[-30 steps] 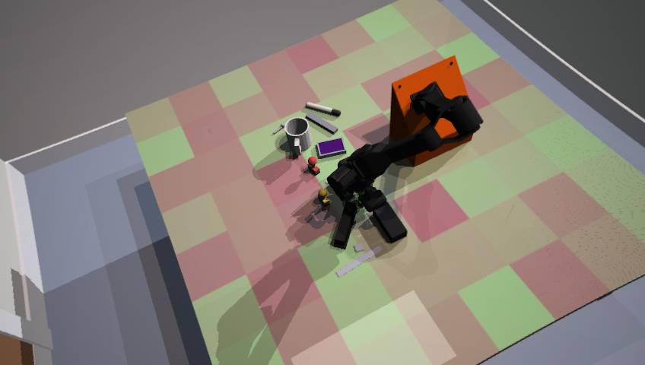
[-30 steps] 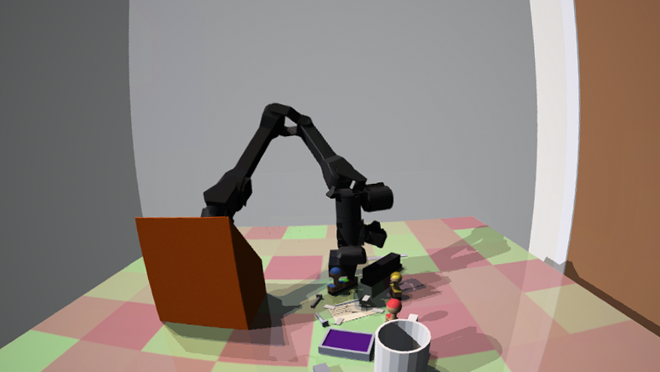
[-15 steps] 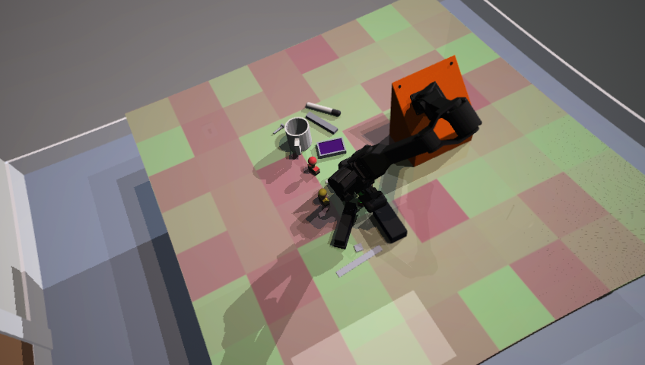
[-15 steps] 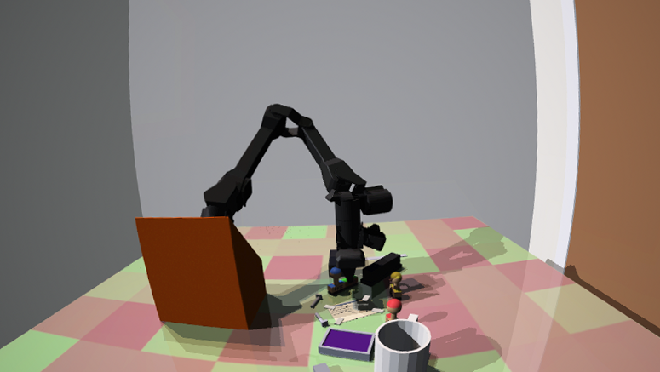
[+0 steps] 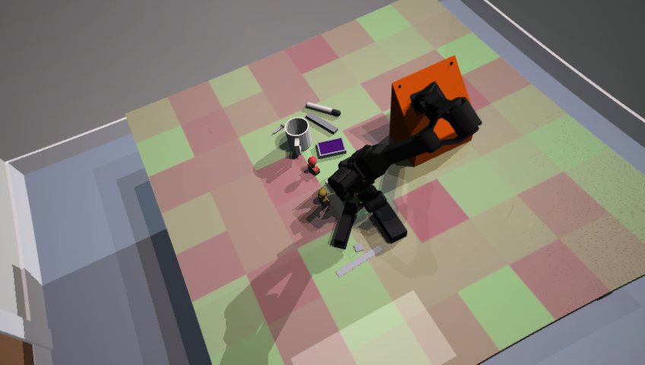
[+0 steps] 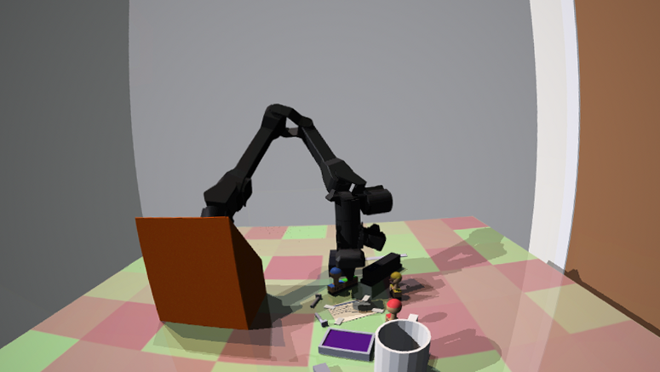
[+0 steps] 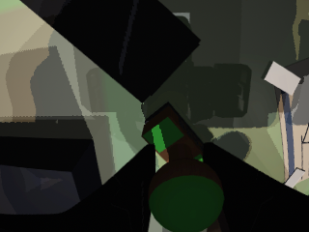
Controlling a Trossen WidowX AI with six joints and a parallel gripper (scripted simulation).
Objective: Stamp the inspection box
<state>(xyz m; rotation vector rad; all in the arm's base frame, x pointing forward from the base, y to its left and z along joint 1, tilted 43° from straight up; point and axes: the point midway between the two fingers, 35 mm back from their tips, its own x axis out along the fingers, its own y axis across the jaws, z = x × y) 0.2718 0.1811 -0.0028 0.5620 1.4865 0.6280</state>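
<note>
Right now the blue stamp is 30 mm to the right of my gripper tip and 30 mm behind it. Also, from my gripper tip: green-knobbed stamp (right at my gripper tip); then yellow-knobbed stamp (100 mm ahead, 60 mm to the right); then card (110 mm to the right, 20 mm below, 10 mm ahead).
</note>
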